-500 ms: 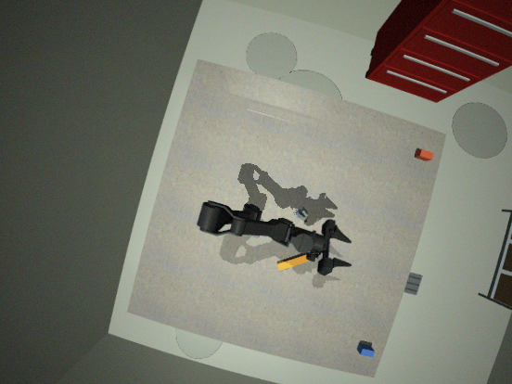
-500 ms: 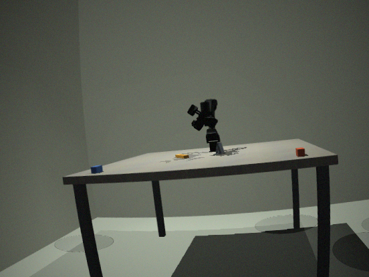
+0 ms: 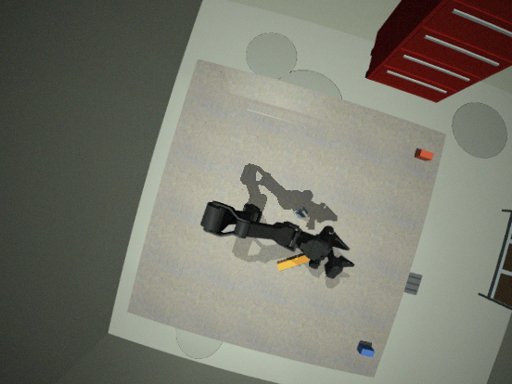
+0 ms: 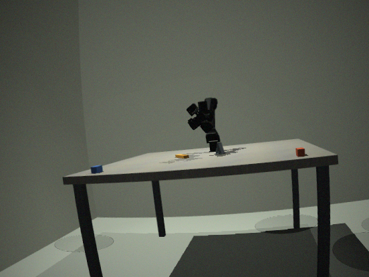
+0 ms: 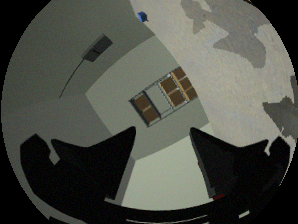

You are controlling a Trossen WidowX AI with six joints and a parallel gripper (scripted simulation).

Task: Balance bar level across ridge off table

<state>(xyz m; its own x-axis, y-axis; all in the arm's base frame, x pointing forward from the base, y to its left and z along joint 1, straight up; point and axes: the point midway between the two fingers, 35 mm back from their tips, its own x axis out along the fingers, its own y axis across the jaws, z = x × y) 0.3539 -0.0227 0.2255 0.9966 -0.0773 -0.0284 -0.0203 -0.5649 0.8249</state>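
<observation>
The yellow bar is 22 cm below my gripper tip, 14 cm to the right of it and 13 cm behind it. The rest, counted from my gripper tip: orange block: 53 cm to the left, 35 cm ahead, 21 cm below; then blue block: 47 cm to the right, 35 cm ahead, 21 cm below.
</observation>
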